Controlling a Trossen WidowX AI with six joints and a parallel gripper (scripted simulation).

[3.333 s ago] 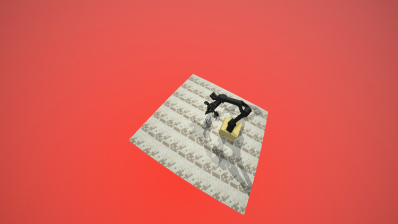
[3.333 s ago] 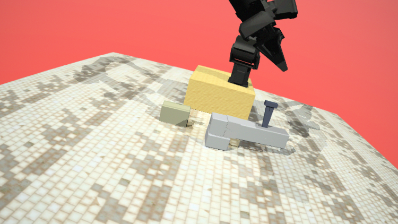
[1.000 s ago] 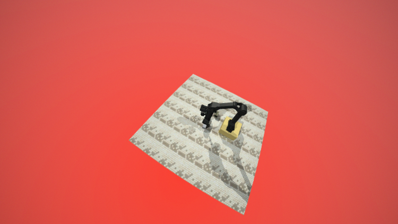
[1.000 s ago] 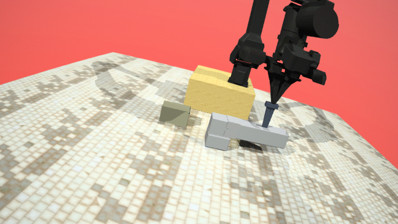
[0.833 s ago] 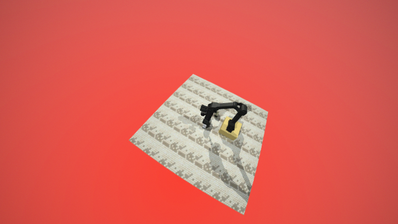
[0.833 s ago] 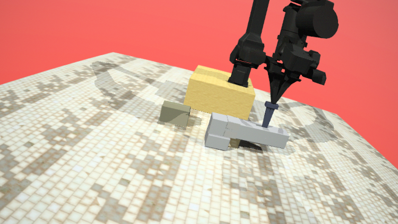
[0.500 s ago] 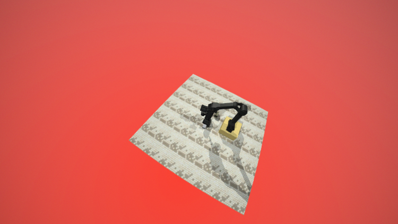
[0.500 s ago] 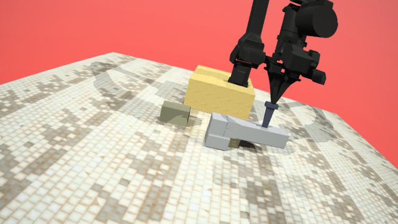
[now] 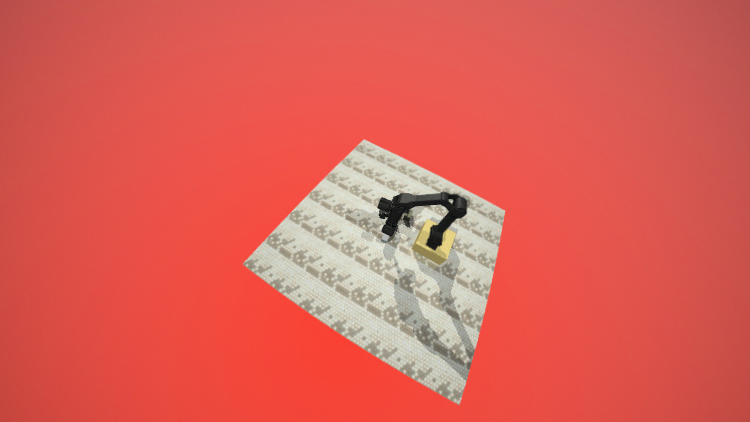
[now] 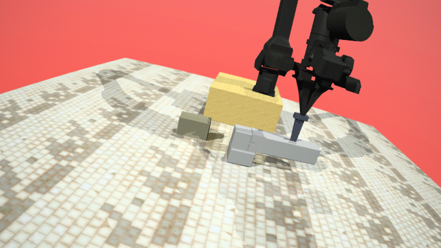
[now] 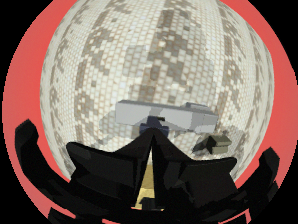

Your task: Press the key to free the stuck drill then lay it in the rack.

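The dark key lies 30 mm below my gripper tip. From my gripper tip the other things lie so: grey housing 30 mm to the right, 90 mm below; then rack 40 mm behind, 210 mm to the right, 110 mm below; then drill 10 mm ahead, 50 mm to the right, 80 mm below.
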